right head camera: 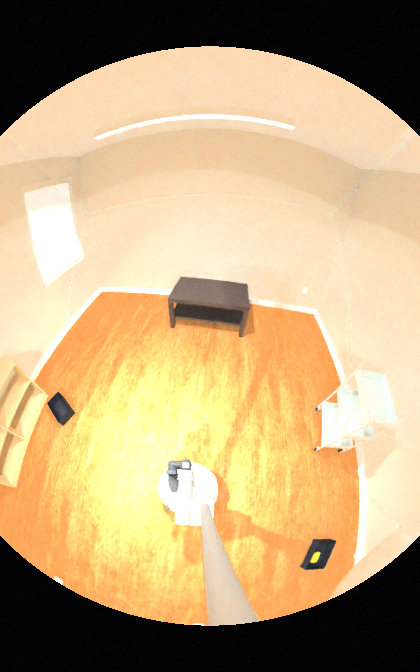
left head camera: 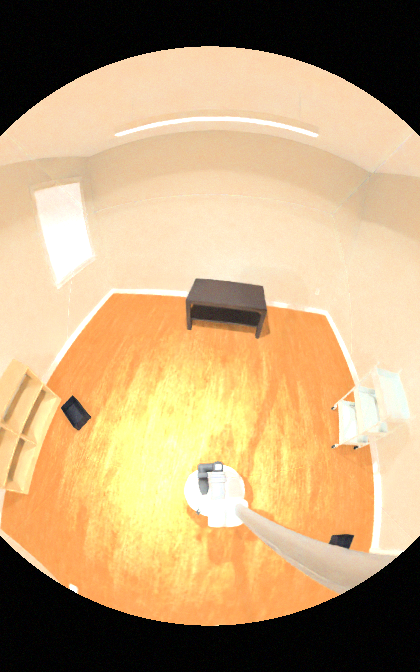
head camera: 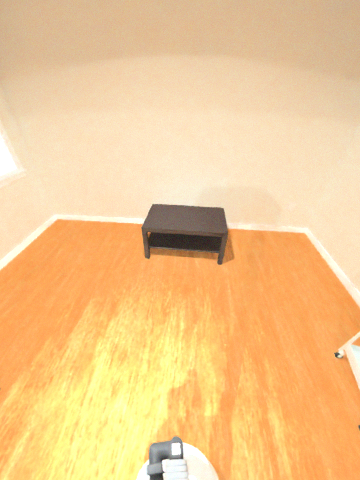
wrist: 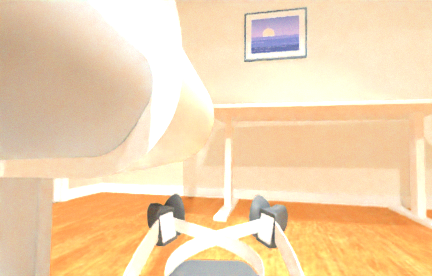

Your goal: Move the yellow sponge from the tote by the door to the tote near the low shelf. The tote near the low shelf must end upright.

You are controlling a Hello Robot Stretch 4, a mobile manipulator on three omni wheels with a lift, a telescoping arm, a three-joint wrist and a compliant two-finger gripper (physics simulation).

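Frame: origin at the robot's base, x right, y ahead, z up, level; centimetres.
Where they show: gripper, fingertip midpoint: [left head camera: 205, 514] [wrist: 217, 210].
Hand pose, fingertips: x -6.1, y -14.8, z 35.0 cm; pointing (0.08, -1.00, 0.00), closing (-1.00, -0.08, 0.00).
Each offset is from my fingertips to the centre of the thing. Level surfaces: height alone.
The yellow sponge [right head camera: 315, 557] lies inside a dark tote @[dx +108.2, dy -70.8, dz -32.7 cm] [right head camera: 326, 544] [left head camera: 341, 540] on the floor at the lower right; in the left head view the mast partly hides this tote and the sponge does not show. Another dark tote @[dx -129.2, dy +64.2, dz -32.7 cm] [left head camera: 76, 414] [right head camera: 61, 409] stands on the floor at the left, apparently upright, beside the light wooden low shelf @[dz -29.5 cm] [left head camera: 35, 442] [right head camera: 22, 434]. My gripper [wrist: 217, 210] is open and empty, its two fingertips wide apart in the wrist view. It is far from both totes, folded in over my base.
A dark brown two-level table [head camera: 187, 219] [left head camera: 227, 294] [right head camera: 210, 292] stands against the far wall. A white wheeled cart [left head camera: 392, 395] [right head camera: 377, 397] stands at the right wall. A long white desk @[dz +31.8 cm] [wrist: 320, 111] and a framed picture [wrist: 275, 35] show in the wrist view.
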